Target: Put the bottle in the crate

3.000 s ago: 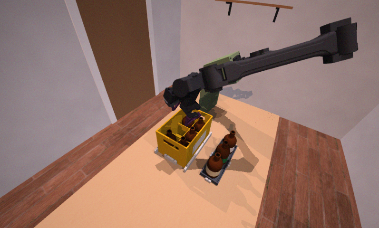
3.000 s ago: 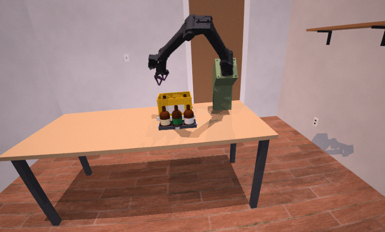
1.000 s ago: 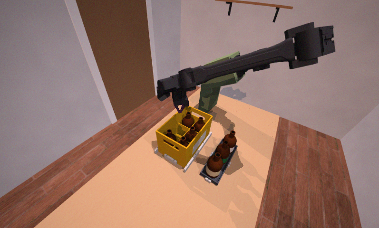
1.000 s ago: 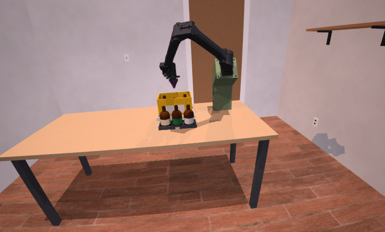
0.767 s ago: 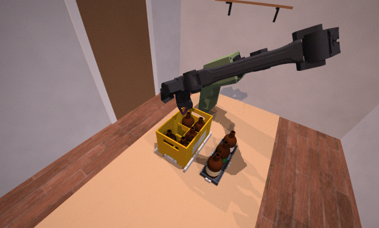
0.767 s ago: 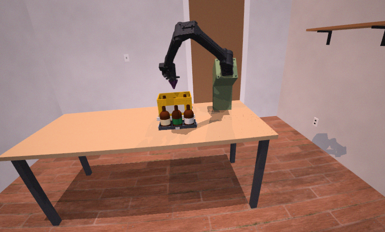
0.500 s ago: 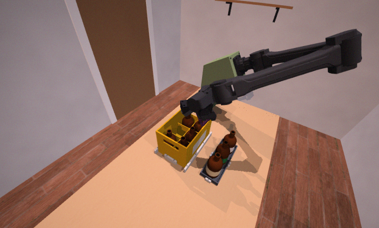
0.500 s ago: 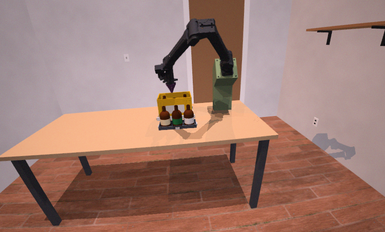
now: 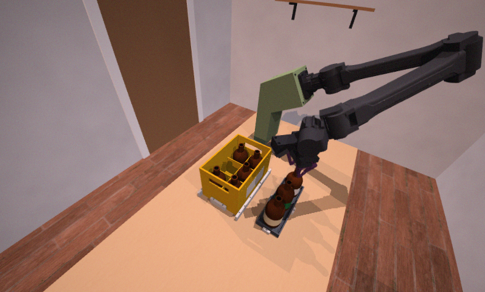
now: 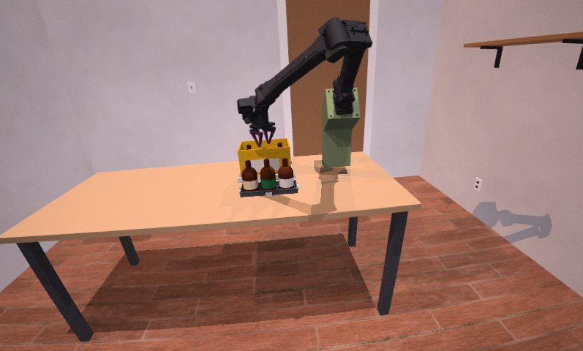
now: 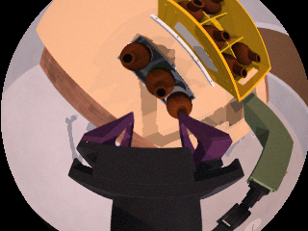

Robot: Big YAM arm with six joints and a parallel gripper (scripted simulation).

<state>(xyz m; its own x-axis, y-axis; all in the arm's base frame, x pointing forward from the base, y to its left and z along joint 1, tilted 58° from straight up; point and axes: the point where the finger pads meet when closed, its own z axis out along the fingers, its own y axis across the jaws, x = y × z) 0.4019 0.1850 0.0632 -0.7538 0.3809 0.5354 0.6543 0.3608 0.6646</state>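
My gripper is now 160 mm above the glass bottle and 10 mm to the left of it. Also, from my hand: dark tray 230 mm below; yellow crate 230 mm to the right, 160 mm below, 20 mm ahead.
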